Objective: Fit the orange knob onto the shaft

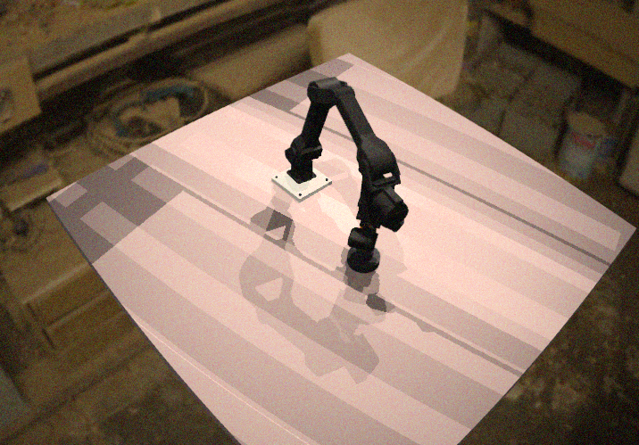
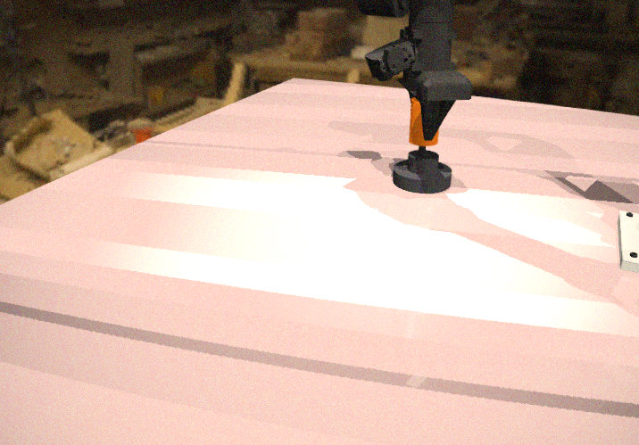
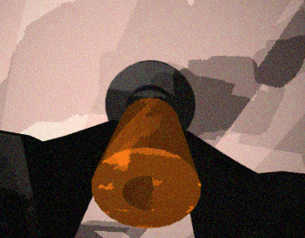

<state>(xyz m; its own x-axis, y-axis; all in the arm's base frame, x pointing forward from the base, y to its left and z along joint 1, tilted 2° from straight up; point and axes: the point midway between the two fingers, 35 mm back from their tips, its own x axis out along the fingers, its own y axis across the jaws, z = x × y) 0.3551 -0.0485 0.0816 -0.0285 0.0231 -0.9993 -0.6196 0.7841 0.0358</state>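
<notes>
The orange knob lies 20 mm above my gripper tip. From my gripper tip the other things lie so: pedestal (40 mm below).
</notes>
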